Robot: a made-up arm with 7 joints.
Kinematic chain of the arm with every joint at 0, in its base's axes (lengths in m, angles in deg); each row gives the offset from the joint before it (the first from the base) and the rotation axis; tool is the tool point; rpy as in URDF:
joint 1: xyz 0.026 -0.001 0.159 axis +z
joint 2: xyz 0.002 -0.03 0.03 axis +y
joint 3: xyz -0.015 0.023 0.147 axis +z
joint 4: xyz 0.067 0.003 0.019 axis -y
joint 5: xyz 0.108 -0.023 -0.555 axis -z
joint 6: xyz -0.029 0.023 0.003 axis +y
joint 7: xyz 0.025 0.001 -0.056 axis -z
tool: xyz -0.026 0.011 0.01 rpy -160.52 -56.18 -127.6
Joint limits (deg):
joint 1: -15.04..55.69
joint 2: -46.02..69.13
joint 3: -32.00..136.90
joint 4: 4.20..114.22
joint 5: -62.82..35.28
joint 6: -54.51..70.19
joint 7: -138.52..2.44
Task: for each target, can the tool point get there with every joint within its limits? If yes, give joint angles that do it. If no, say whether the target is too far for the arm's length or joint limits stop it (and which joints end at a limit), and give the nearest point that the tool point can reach.
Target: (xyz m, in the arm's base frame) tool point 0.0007 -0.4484 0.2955
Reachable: no: joint limits stop it (at a limit: joint 1, joint 2, joint 3, joint 5, joint 6) | nearest point 0.2878 -0.4581 0.4243 | short by 0.315 m
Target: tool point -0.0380 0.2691 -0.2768
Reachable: yes | joints 33.93 48.81 35.71 42.54 -35.69 29.34 -26.17
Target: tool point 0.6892 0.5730 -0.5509
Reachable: no: too far | nearest point 0.4791 0.3912 -0.2536 | short by 0.407 m
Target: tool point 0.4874 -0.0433 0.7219
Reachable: yes | joints -1.71 -20.77 -3.21 101.16 6.47 31.49 -14.83
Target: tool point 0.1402 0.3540 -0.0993
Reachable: yes | joints 34.37 -30.39 66.60 13.73 -9.65 25.86 -52.05
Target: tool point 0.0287 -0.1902 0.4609
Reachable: no: joint limits stop it (at a limit: joint 1, joint 2, joint 3, joint 5, joint 6, joint 7) | nearest point 0.1967 -0.3935 0.6575 | short by 0.329 m
